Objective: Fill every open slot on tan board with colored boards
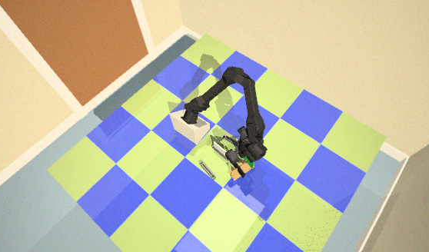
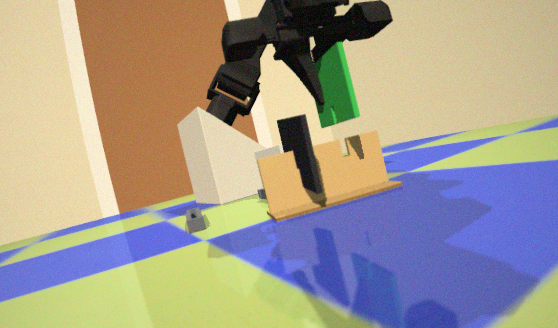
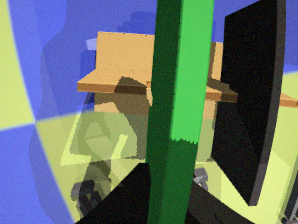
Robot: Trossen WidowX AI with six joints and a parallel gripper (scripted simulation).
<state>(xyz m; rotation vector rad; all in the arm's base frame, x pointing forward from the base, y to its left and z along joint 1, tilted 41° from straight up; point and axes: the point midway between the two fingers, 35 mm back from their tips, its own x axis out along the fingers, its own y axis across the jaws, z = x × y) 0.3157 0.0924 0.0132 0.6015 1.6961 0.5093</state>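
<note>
Now: gripper tip 20 mm short of the tan board, 30 mm to the left of it and 80 mm above it. Round my gripper tip: thin black board: 20 mm ahead, 50 mm to the right, 50 mm below; then green board: 20 mm ahead.
</note>
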